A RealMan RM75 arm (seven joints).
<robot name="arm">
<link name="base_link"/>
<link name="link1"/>
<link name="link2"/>
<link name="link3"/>
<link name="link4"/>
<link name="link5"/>
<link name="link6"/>
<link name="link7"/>
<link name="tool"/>
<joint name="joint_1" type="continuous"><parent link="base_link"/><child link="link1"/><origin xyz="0 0 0.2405" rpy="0 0 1.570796"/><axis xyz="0 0 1"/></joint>
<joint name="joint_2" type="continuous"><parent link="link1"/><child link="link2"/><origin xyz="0 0 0" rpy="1.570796 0 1.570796"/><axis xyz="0 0 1"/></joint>
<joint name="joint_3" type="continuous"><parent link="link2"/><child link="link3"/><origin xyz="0 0.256 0" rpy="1.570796 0 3.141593"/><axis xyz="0 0 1"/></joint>
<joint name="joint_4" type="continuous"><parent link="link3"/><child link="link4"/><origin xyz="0 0 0" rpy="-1.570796 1.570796 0"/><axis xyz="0 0 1"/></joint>
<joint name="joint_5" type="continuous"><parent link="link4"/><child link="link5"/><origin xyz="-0.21 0 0" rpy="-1.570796 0 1.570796"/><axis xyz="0 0 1"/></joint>
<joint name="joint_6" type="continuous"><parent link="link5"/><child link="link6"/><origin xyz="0 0 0" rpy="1.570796 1.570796 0"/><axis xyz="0 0 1"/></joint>
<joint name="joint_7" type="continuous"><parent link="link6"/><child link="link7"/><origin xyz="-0.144 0 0" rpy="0 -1.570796 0"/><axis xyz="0 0 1"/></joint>
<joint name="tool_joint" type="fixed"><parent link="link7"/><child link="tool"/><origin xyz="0 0 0" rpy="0 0 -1.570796"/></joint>
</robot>
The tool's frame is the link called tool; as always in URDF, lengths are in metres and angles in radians. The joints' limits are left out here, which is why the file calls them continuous.
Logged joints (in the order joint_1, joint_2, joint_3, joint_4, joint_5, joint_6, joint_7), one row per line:
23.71, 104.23, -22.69, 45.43, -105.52, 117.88, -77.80
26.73, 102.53, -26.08, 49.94, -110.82, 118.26, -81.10
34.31, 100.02, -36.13, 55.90, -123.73, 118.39, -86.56
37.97, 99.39, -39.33, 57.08, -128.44, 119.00, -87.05
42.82, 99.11, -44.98, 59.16, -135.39, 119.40, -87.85
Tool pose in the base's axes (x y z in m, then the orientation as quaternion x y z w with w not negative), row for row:
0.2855, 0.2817, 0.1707, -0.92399, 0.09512, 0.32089, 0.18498
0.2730, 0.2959, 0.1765, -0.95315, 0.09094, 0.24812, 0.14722
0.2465, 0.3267, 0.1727, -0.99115, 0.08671, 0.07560, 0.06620
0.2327, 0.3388, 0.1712, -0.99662, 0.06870, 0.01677, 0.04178
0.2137, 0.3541, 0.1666, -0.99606, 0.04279, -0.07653, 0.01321
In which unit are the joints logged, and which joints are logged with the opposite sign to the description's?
The joints are logged in degrees. Opposite sign: joint_4, joint_6, joint_7.
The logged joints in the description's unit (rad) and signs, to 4 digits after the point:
0.4138, 1.8192, -0.3960, -0.7929, -1.8417, -2.0574, 1.3579
0.4665, 1.7895, -0.4552, -0.8716, -1.9342, -2.0640, 1.4155
0.5988, 1.7457, -0.6306, -0.9756, -2.1595, -2.0663, 1.5108
0.6627, 1.7347, -0.6864, -0.9962, -2.2417, -2.0769, 1.5193
0.7473, 1.7298, -0.7850, -1.0325, -2.3630, -2.0839, 1.5333

